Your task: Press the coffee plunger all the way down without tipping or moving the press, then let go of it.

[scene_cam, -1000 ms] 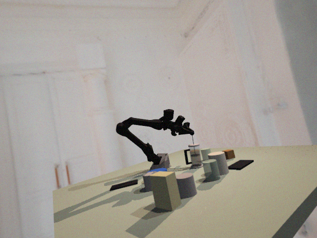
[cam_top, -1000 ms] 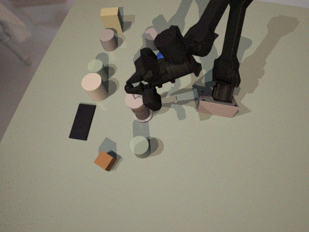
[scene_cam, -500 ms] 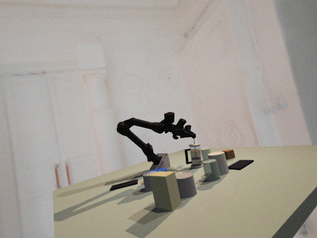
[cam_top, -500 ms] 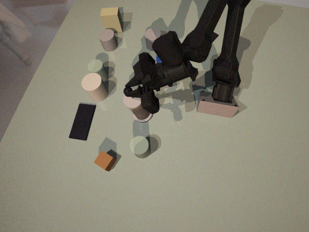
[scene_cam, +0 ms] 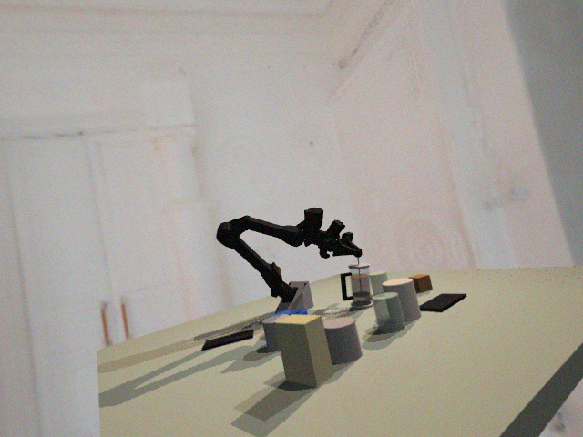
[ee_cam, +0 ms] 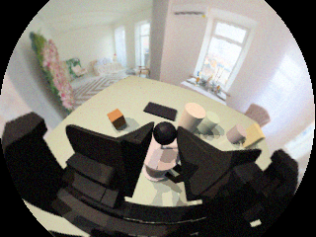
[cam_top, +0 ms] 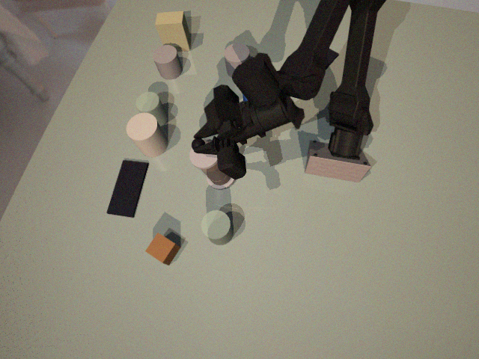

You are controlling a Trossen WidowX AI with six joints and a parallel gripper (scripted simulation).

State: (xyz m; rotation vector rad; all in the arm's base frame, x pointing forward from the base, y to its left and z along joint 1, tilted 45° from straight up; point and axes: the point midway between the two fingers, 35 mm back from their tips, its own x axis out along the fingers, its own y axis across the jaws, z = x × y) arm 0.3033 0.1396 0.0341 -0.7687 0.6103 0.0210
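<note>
The coffee press is 90 mm below my gripper tip, 20 mm to the right of it and 20 mm behind it. Also, from my gripper tip: blue disc (260 mm to the right, 160 mm below, 110 mm behind); yellow block (440 mm to the right, 190 mm ahead, 120 mm below); orange cube (200 mm to the left, 150 mm below, 70 mm ahead).
</note>
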